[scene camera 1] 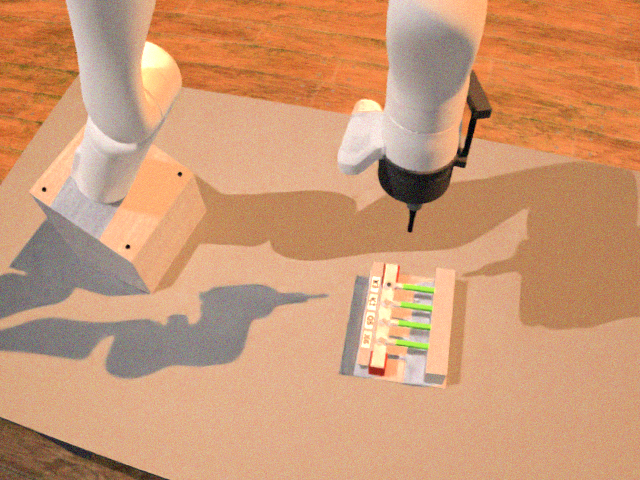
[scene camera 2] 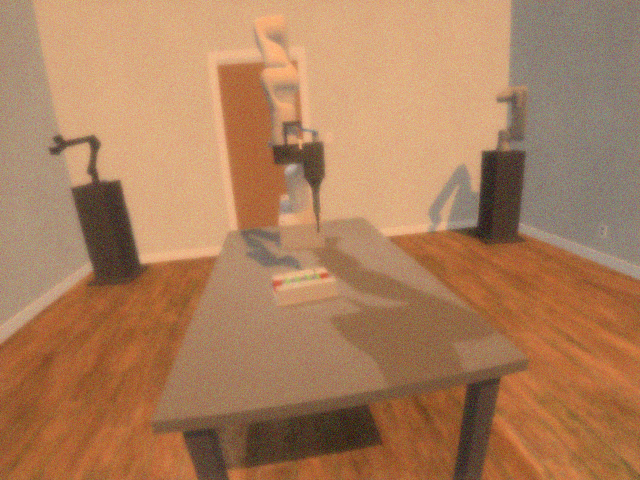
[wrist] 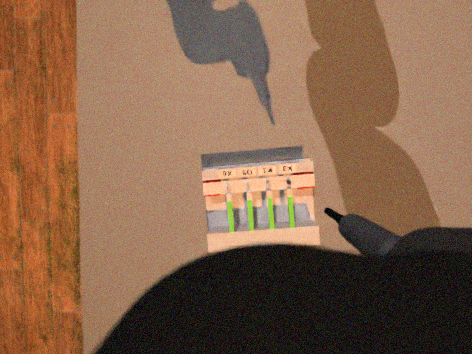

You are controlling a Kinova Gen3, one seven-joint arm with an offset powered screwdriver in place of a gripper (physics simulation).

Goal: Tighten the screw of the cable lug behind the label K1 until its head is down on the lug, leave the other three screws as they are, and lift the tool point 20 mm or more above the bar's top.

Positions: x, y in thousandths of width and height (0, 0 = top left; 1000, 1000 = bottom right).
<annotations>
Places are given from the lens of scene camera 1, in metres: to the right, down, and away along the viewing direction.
pale block (scene camera 1: 680, 772): 0.17, 0.19, 0.85
</annotations>
